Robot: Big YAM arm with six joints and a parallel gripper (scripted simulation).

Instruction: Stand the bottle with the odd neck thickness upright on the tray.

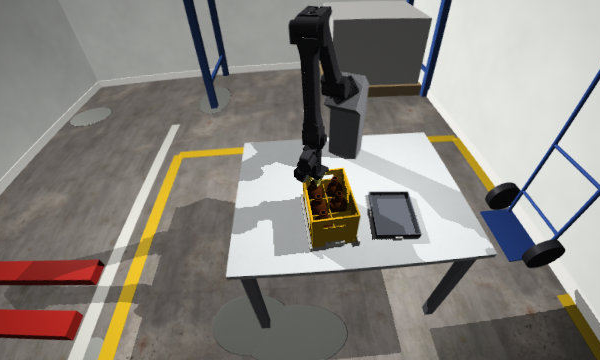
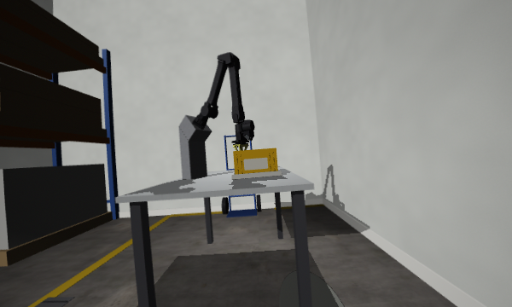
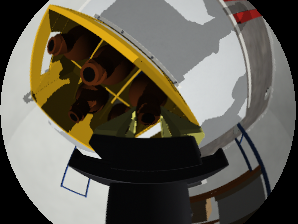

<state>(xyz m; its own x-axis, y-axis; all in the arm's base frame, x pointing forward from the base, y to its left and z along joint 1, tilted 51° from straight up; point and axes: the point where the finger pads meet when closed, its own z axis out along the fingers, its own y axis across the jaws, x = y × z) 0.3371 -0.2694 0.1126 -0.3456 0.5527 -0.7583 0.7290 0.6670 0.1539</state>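
The brown bottle lies 30 mm ahead of my hand, 90 mm to the left of it and 60 mm below it. Also, from my hand: dark tray (220 mm ahead, 280 mm to the left, 140 mm below); crate (100 mm ahead, 10 mm to the left, 70 mm below).
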